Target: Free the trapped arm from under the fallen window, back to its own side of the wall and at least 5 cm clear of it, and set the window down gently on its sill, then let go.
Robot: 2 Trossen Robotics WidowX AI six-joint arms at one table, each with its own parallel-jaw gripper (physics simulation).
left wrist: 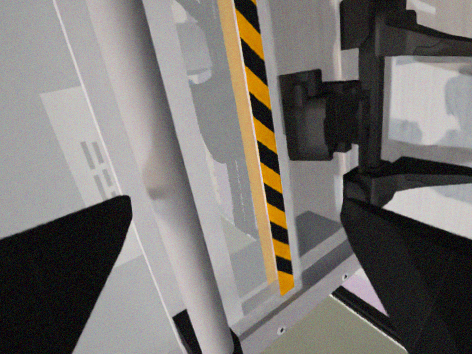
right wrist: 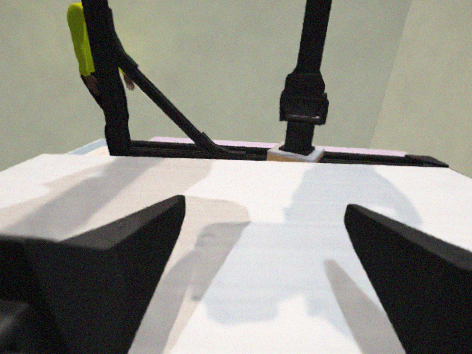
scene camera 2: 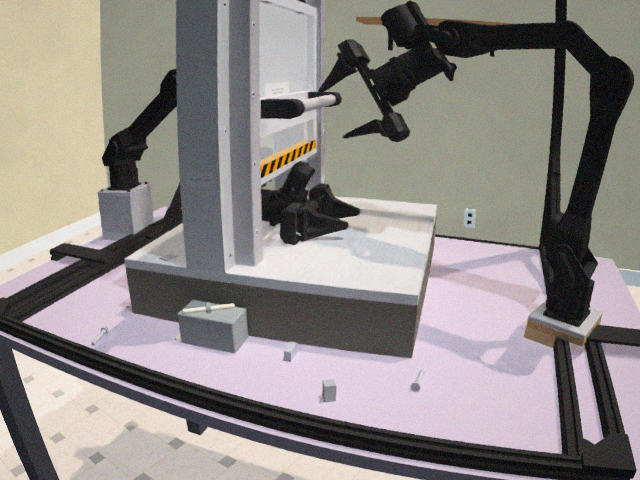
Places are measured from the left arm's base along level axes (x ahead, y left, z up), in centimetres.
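Pixels of known places: left gripper, between the fingertips: [left wrist: 238, 207] [scene camera 2: 331, 114]; right gripper, between the fingertips: [right wrist: 264, 207] [scene camera 2: 354, 218]; left arm's base, origin of its link: [right wrist: 297, 149] [scene camera 2: 567, 313]; right arm's base, origin of its link: [scene camera 2: 124, 187].
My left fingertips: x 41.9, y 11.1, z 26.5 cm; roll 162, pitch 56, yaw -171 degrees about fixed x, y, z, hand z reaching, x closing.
For each thing: its top centre in the pictures, then the offset to it from my left fingertips. "spot": a spot on its surface instead.
- pale framed pane with a yellow-black stripe, a spot on its surface: [left wrist: 265, 135] [scene camera 2: 290, 156] spot: dx +6.5, dy +3.5, dz -7.8 cm
- light round handle bar, centre of its top: [left wrist: 151, 207] [scene camera 2: 315, 97] dx +2.6, dy +1.3, dz +2.8 cm
The window, a pale framed pane with a yellow-black stripe [scene camera 2: 289, 157] [left wrist: 265, 135] and a light round handle bar [scene camera 2: 320, 100] [left wrist: 175, 215], is raised above the white slab [scene camera 2: 382, 279] [right wrist: 265, 182] between grey posts [scene camera 2: 204, 129]. My right gripper [scene camera 2: 352, 218] [right wrist: 264, 207] is open and empty, low over the slab, reaching through the opening under the window's lower edge. Whether that edge touches the right wrist is unclear. My left gripper [scene camera 2: 332, 113] [left wrist: 238, 207] is open by the handle bar, its upper fingertip near the bar in scene camera 2, holding nothing.
A grey block [scene camera 2: 211, 328] with a pale stick stands before the slab's dark base. Two small grey blocks [scene camera 2: 289, 352] [scene camera 2: 329, 391] and two bolts [scene camera 2: 99, 335] [scene camera 2: 417, 381] lie on the table. Black rails edge it. A person [right wrist: 80, 40] stands beyond in the right wrist view.
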